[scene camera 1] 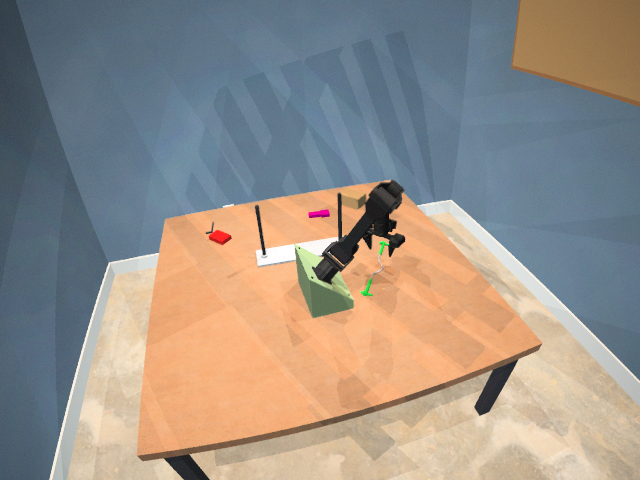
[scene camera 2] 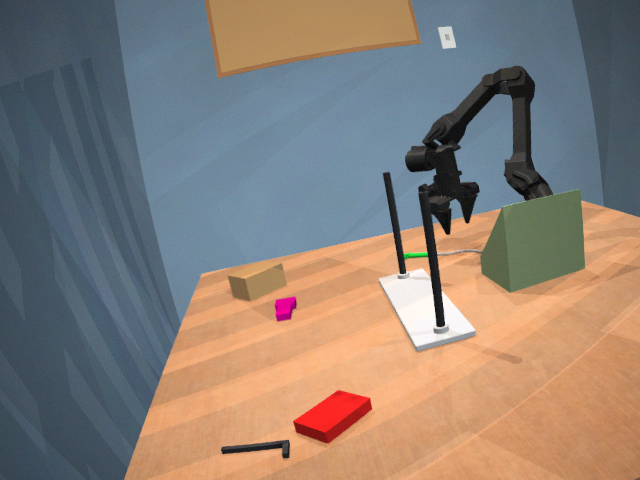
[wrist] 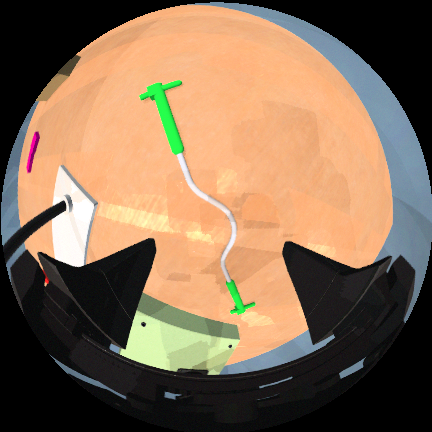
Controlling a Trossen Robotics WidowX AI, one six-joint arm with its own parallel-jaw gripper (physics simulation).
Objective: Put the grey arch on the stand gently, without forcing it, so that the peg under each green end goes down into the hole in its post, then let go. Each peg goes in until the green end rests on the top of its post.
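Where they show: gripper, fingertip midpoint: [scene camera 1: 380, 253] [scene camera 2: 458, 228] [wrist: 220, 247]; arm's base, link origin: [scene camera 1: 321, 275] [scene camera 2: 547, 213].
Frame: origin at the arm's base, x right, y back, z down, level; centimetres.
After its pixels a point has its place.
Note:
The grey arch [scene camera 1: 381, 267] {y -8.1, x 28.0, z 12.2 cm} [scene camera 2: 457, 252] {y -11.1, x 29.0, z 12.4 cm} [wrist: 231, 220] {y -8.5, x 28.5, z 12.2 cm} lies on the table, its wavy rod between two green ends, each with a crosspiece. One green end [scene camera 1: 368, 286] {y -0.2, x 18.3, z 11.7 cm} [wrist: 235, 295] {y -1.4, x 19.2, z 11.6 cm} is near the wedge; the other green end [scene camera 1: 382, 248] {y -19.4, x 34.5, z 11.8 cm} [scene camera 2: 416, 255] {y -20.7, x 34.6, z 12.1 cm} [wrist: 169, 122] {y -18.8, x 34.0, z 11.6 cm} is farther out. The stand's white base [scene camera 1: 281, 254] {y -32.6, x -6.2, z 11.6 cm} [scene camera 2: 429, 310] {y -32.6, x -3.2, z 11.6 cm} [wrist: 75, 230] {y -27.3, x 15.9, z 11.6 cm} carries two upright black posts, one post [scene camera 1: 260, 229] {y -33.5, x -13.1, z -2.3 cm} [scene camera 2: 433, 258] {y -34.5, x -13.9, z -1.8 cm} and another post [scene camera 1: 339, 217] {y -29.1, x 19.0, z -2.0 cm} [scene camera 2: 394, 222] {y -30.2, x 18.7, z -1.6 cm}. My gripper [scene camera 1: 380, 251] {y -10.3, x 28.3, z 6.1 cm} [scene camera 2: 458, 227] {y -10.3, x 28.3, z 6.1 cm} [wrist: 220, 247] {y -10.3, x 28.3, z 6.1 cm} is open and empty, above the table and apart from the arch. The post holes are too small to see.
A green wedge [scene camera 1: 330, 304] {y 6.4, x 0.5, z 8.0 cm} [scene camera 2: 542, 242] {y -5.7, x -5.3, z 4.1 cm} [wrist: 170, 350] {y -6.0, x 5.9, z 5.0 cm} stands by the arm's base. A tan block [scene camera 1: 353, 199] {y -56.9, x 38.3, z 7.6 cm} [scene camera 2: 258, 281] {y -61.7, x 35.4, z 8.9 cm} and magenta piece [scene camera 1: 318, 213] {y -57.2, x 19.6, z 11.3 cm} [scene camera 2: 284, 308] {y -57.9, x 18.3, z 11.3 cm} [wrist: 33, 152] lie behind the stand in scene camera 1. A red block [scene camera 1: 220, 237] {y -55.7, x -29.3, z 10.8 cm} [scene camera 2: 333, 415] {y -57.6, x -31.0, z 10.8 cm} lies beside a black hook [scene camera 2: 255, 447] {y -69.0, x -32.4, z 12.2 cm}.

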